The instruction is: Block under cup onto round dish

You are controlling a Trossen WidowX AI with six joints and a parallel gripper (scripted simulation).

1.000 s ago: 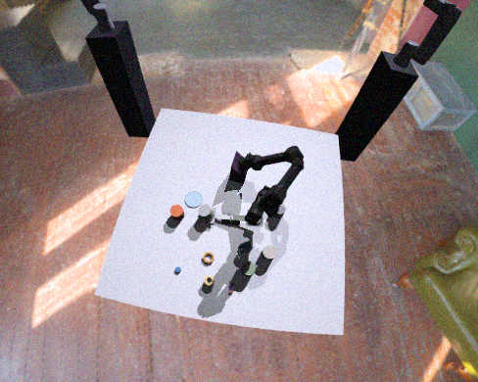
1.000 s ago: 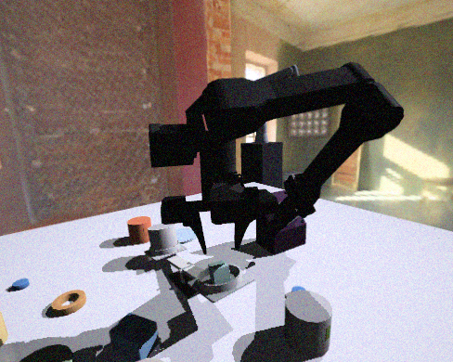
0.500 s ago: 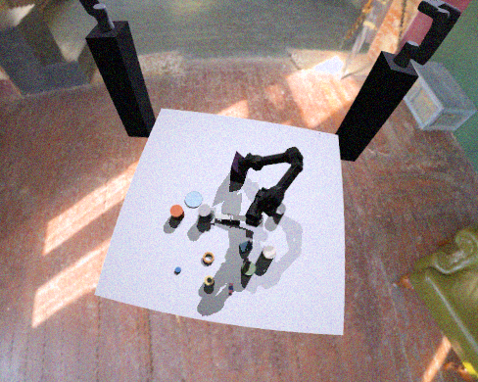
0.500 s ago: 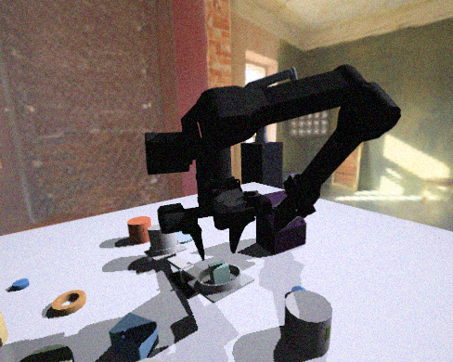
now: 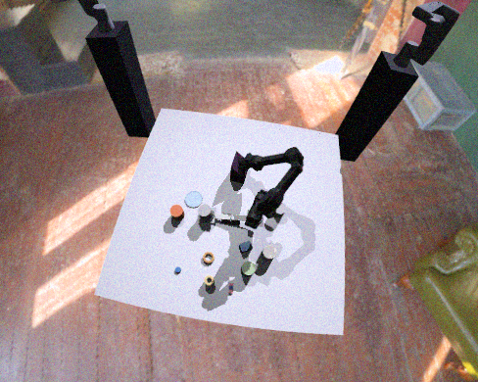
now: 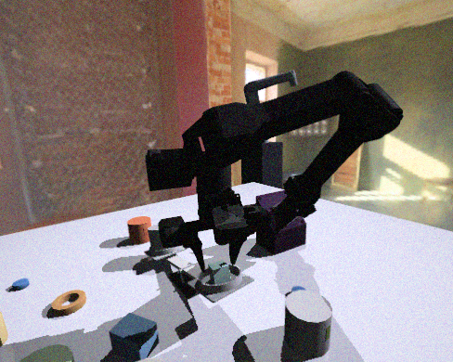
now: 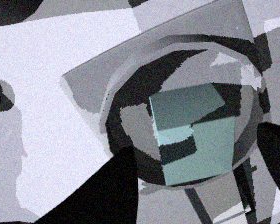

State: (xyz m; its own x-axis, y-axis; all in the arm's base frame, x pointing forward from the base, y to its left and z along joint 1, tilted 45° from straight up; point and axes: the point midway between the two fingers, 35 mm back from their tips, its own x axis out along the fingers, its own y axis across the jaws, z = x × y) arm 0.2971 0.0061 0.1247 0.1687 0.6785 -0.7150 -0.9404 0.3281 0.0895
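The teal block lies 1 cm below my gripper tip. Also, from my gripper tip: small balance: 12 cm to the right, 6 cm below; green cylinder: 27 cm ahead, 6 cm below, 3 cm to the right; cream cylinder: 18 cm ahead, 7 cm to the left, 6 cm below.
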